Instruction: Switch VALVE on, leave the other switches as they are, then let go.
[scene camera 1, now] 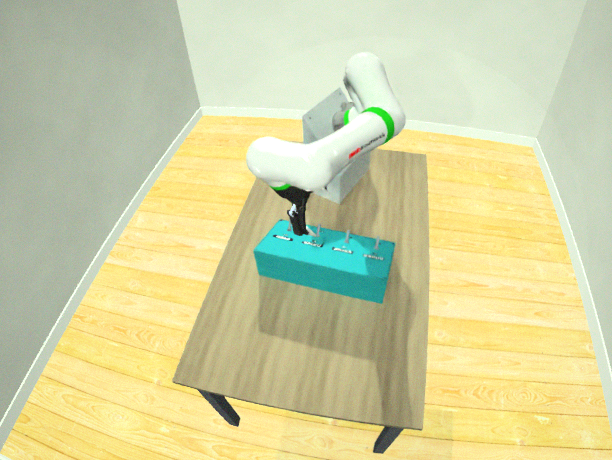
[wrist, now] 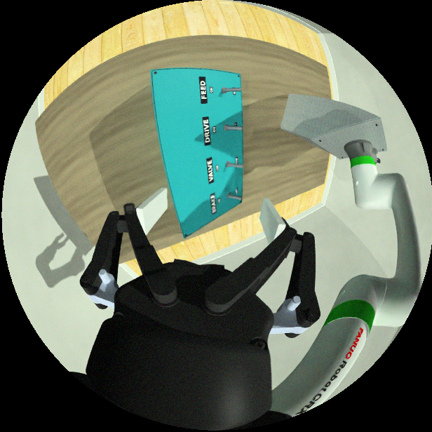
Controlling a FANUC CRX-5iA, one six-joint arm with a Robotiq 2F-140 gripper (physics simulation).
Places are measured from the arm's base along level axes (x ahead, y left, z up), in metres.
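Pixels of known places: gripper, fingertip midpoint: [scene camera 1: 319, 215].
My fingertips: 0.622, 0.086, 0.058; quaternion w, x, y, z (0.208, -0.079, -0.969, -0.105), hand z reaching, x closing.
For each thing: its top centre in the pictures, then the offset to it from my fingertips, as dx, dy, dz. "*": a spot on its surface instead. Level surfaces: height alone.
- VALVE label, top centre: [scene camera 1: 312, 243] -0.068, -0.057, -0.237
- BRAKE, surface spot: [scene camera 1: 282, 237] * -0.065, -0.180, -0.240
- DRIVE, surface spot: [scene camera 1: 342, 250] * -0.071, +0.062, -0.240
- VALVE lever, top centre: [scene camera 1: 318, 226] -0.151, -0.059, -0.226
- FEED lever, top centre: [scene camera 1: 378, 238] -0.158, +0.181, -0.226
- DRIVE lever, top centre: [scene camera 1: 347, 232] -0.154, +0.061, -0.226
- wooden table, surface height: dz -0.353
A teal switch box [scene camera 1: 320, 275] [wrist: 175, 130] carries four grey levers with labels. The VALVE label [scene camera 1: 312, 244] [wrist: 210, 170] is second from the left in the scene view, between BRAKE [scene camera 1: 282, 237] [wrist: 213, 204] and DRIVE [scene camera 1: 342, 250] [wrist: 206, 131]. The VALVE lever [scene camera 1: 318, 230] [wrist: 234, 165] leans away from its ON mark, towards the robot base. The FEED lever [scene camera 1: 377, 243] [wrist: 231, 90] and the DRIVE lever [scene camera 1: 347, 236] [wrist: 233, 128] lean the same way. My gripper [scene camera 1: 305, 232] [wrist: 213, 202] is open and empty, near the BRAKE and VALVE end; its height above the box is unclear.
The box stands on a wooden table [scene camera 1: 300, 370] [wrist: 270, 65]. The grey robot pedestal [scene camera 1: 322, 120] [wrist: 310, 120] stands behind it, on the side to which the levers lean. My white arm [scene camera 1: 350, 145] [wrist: 370, 295] reaches from the pedestal over the table.
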